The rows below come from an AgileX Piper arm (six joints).
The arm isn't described. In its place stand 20 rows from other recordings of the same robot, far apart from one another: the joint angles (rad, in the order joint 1, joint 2, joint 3, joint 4, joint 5, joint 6), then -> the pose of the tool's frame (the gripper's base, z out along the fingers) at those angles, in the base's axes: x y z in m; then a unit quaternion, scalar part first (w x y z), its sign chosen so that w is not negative.
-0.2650, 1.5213, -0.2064, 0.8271, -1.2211, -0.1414 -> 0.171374 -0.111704 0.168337 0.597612 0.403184 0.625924 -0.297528
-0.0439, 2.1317, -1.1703, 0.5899, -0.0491, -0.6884 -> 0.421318 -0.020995 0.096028 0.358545 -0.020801 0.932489 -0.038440
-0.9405, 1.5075, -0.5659, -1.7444, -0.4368, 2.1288 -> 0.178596 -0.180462 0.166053 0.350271 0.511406 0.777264 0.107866
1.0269, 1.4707, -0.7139, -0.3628, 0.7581, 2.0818 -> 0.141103 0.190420 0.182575 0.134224 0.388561 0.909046 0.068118
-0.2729, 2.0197, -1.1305, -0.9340, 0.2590, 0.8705 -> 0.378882 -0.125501 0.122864 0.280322 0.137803 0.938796 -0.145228
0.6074, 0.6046, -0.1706, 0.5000, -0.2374, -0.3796 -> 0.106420 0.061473 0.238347 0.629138 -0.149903 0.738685 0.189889
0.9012, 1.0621, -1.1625, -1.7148, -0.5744, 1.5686 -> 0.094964 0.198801 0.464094 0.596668 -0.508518 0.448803 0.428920
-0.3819, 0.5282, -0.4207, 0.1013, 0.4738, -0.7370 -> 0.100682 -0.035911 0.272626 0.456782 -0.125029 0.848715 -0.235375
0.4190, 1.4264, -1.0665, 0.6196, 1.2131, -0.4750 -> 0.214609 0.149768 0.286245 0.048563 -0.326088 0.898897 0.288603
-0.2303, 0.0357, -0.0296, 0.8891, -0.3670, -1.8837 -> 0.043179 -0.036166 0.241286 0.600024 -0.120362 0.578815 -0.538941
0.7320, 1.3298, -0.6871, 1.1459, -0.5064, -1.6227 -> 0.229163 0.151847 0.266391 0.581687 -0.360951 0.717889 -0.126453
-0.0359, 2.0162, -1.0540, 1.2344, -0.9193, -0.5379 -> 0.385120 -0.082181 0.155801 0.546928 0.417106 0.688918 -0.228657
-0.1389, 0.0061, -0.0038, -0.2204, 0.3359, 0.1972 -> 0.052481 -0.013958 0.184629 0.611750 0.072376 0.784203 -0.074494
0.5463, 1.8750, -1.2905, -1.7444, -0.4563, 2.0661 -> 0.339025 0.252358 0.235512 0.340951 -0.209246 0.838918 0.369032
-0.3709, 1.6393, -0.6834, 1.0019, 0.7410, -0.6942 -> 0.256116 -0.044075 0.152219 0.146374 0.214725 0.923561 0.281964
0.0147, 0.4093, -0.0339, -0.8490, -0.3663, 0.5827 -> 0.090160 0.025793 0.217120 0.692995 -0.181235 0.697418 0.022778
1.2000, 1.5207, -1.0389, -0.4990, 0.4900, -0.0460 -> 0.136514 0.294576 0.265297 0.372893 -0.667328 0.644216 0.024690
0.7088, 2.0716, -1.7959, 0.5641, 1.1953, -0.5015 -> 0.304004 0.320291 0.250260 0.061534 -0.480324 0.830531 0.275175
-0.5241, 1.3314, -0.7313, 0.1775, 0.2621, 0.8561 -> 0.231531 -0.129021 0.239265 0.371673 0.638568 0.663561 0.117371
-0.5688, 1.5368, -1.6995, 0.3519, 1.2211, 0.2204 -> 0.282602 -0.145687 0.419816 0.316670 0.369680 0.865000 0.121784
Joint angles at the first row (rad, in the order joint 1, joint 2, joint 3, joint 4, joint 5, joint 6):
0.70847, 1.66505, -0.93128, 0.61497, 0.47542, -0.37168
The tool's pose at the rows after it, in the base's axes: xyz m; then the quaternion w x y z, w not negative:
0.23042 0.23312 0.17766 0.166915 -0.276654 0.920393 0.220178
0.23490 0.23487 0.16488 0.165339 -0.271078 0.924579 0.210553
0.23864 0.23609 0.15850 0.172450 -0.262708 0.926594 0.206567
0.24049 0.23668 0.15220 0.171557 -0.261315 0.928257 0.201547
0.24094 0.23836 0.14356 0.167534 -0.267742 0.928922 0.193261
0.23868 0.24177 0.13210 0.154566 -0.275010 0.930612 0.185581
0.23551 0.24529 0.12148 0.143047 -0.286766 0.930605 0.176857
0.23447 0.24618 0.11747 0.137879 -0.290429 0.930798 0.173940
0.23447 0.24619 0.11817 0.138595 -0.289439 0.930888 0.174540
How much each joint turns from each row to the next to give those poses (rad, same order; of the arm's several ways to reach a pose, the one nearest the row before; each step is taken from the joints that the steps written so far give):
0.01295, 0.04346, -0.00001, 0.00001, -0.02493, 0.00851
0.00001, 0.04154, 0.00004, 0.00003, -0.03456, -0.00002
-0.00001, 0.02241, -0.00004, 0.00779, -0.03644, 0.00003
0.00001, 0.02002, 0.00000, 0.00000, -0.01581, -0.00214
0.00561, 0.02635, 0.00001, -0.00906, -0.01421, -0.00479
0.01318, 0.03404, -0.00001, -0.00562, -0.00561, 0.00004
0.01567, 0.03122, 0.00000, -0.01301, -0.00533, 0.00000
0.00419, 0.01173, -0.00001, -0.00248, 0.00001, -0.00179
0.00003, -0.00207, 0.00002, 0.00003, -0.00002, 0.00218

